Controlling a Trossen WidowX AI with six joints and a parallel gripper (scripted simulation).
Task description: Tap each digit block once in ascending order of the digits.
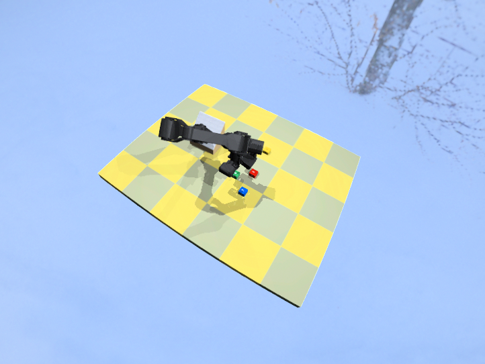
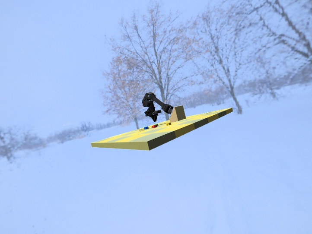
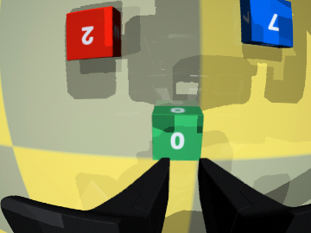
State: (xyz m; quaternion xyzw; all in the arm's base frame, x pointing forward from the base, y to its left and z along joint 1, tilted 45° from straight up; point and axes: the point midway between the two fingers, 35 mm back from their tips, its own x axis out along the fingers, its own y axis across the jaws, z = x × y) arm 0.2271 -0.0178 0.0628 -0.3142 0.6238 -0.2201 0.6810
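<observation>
My gripper tip is 4 cm above the green block. From my gripper tip the other things lie so: blue block: 9 cm ahead, 5 cm to the right, 4 cm below; then red block: 6 cm ahead, 6 cm to the left, 4 cm below; then yellow block: 4 cm ahead, 23 cm to the left, 4 cm below.
</observation>
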